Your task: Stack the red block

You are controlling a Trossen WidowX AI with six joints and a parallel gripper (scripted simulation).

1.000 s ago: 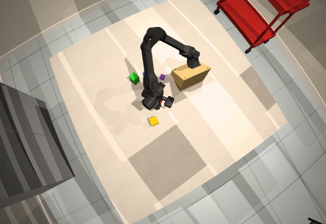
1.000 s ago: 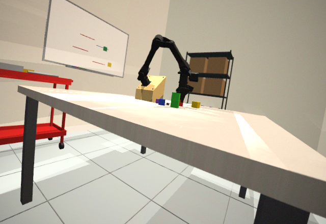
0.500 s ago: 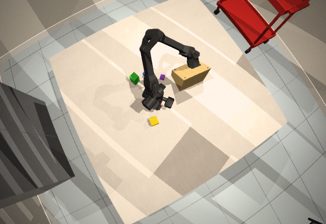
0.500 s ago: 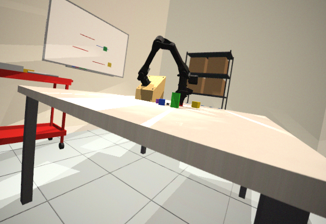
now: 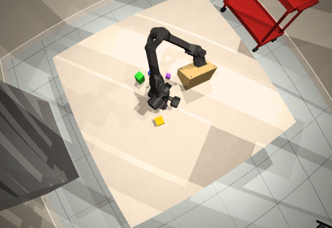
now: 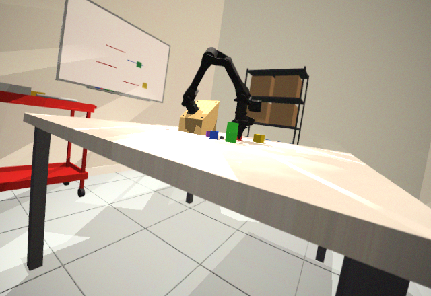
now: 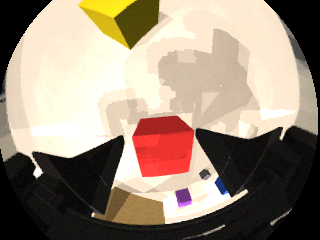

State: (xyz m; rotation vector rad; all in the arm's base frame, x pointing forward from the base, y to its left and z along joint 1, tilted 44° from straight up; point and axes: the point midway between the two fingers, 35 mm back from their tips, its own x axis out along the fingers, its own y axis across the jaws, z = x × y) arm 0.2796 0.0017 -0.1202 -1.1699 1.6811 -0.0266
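My gripper tip is now 1 cm below the red block. From my gripper tip the other things lie so: blue block 1 cm behind, 20 cm to the right, 1 cm above; then yellow block 8 cm ahead, 11 cm to the left, 2 cm above; then purple block 9 cm behind, 14 cm to the right, 1 cm above.
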